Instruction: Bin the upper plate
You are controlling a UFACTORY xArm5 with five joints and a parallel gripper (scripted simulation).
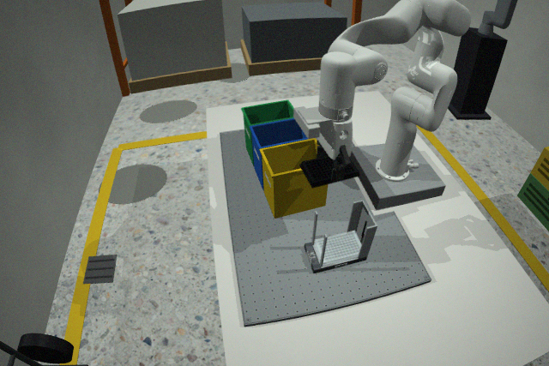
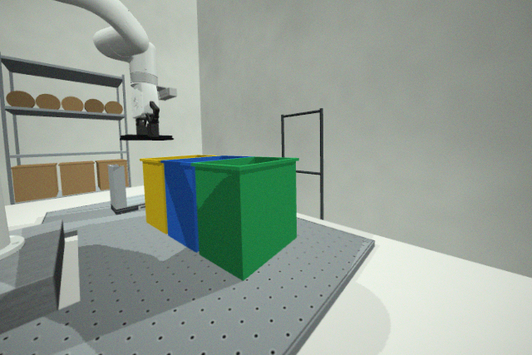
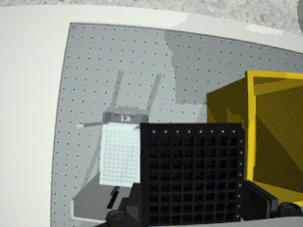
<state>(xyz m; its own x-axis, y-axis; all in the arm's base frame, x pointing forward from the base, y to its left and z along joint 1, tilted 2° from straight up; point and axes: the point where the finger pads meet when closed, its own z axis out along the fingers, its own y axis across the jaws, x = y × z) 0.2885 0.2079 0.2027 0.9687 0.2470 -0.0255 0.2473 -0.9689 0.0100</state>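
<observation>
My gripper is now 260 mm to the left of the blue bin, 160 mm above it and 100 mm short of it. Round my hand: yellow bin (160 mm below, 140 mm to the right, 70 mm ahead); then black 96-well plate (10 mm below); then light plate (230 mm below, 90 mm to the left, 40 mm behind).
</observation>
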